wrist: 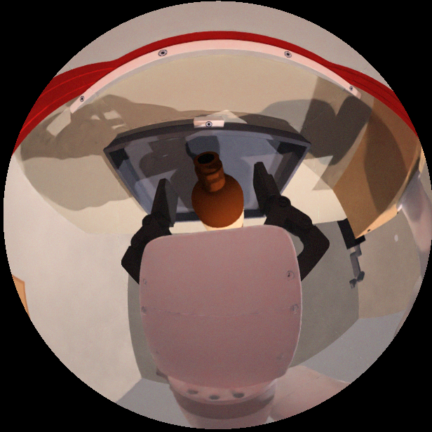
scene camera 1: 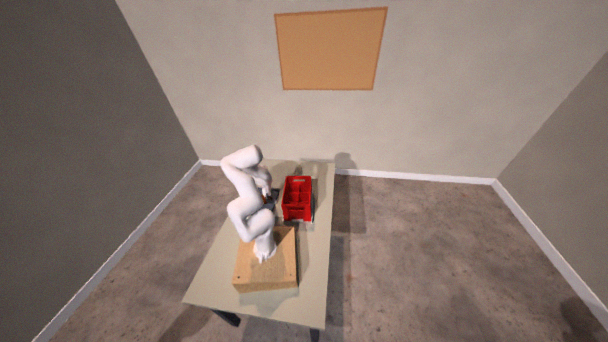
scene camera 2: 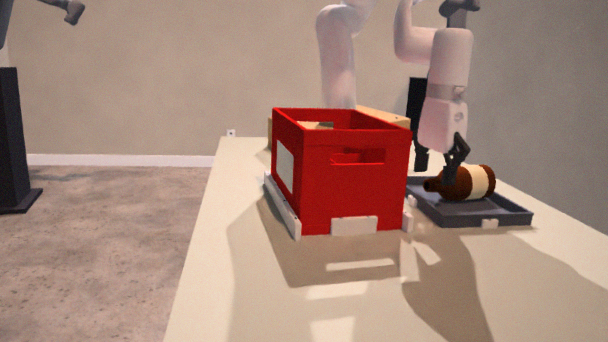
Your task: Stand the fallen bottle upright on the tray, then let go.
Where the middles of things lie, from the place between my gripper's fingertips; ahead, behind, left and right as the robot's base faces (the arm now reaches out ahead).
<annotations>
I see my gripper 70 mm to the right of the brown bottle (scene camera 2: pixel 472 181) and 20 mm above it.
</annotations>
